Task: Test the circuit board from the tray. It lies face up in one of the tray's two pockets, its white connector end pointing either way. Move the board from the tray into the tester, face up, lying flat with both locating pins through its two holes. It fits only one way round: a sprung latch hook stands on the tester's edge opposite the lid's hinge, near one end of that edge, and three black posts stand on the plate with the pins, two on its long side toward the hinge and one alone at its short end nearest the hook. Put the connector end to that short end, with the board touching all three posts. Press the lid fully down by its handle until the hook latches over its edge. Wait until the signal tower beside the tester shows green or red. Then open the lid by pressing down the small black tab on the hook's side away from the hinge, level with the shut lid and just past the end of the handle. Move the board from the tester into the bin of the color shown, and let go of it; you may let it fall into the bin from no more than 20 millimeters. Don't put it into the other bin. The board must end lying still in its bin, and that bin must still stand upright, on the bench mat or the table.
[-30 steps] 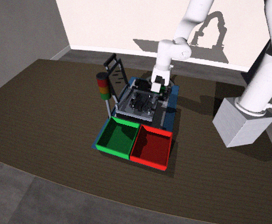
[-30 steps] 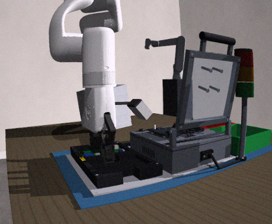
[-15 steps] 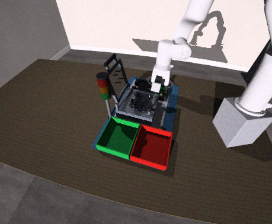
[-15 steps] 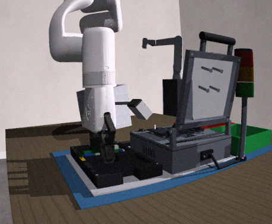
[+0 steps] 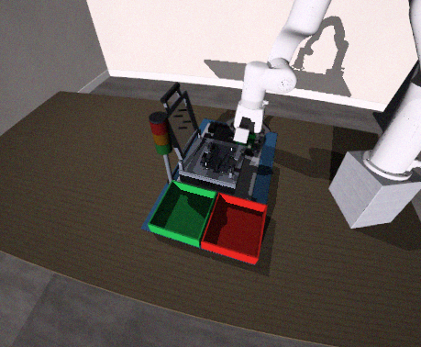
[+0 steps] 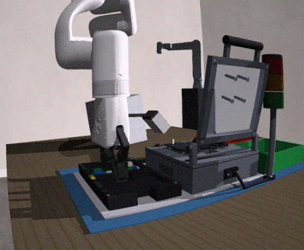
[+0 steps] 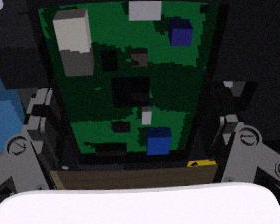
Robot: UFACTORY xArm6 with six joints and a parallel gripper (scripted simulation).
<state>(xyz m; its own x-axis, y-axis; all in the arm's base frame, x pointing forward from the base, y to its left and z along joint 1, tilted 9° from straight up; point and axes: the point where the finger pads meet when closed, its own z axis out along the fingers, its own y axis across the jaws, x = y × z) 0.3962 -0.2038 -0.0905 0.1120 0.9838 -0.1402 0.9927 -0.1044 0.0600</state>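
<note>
Now: hand right at the green circuit board. The rest, counted from my hand: clear lid (200 mm ahead, 150 mm to the left, 160 mm above); plate (80 mm ahead, 170 mm to the left, 50 mm above); red bin (370 mm to the left, 10 mm below).
</note>
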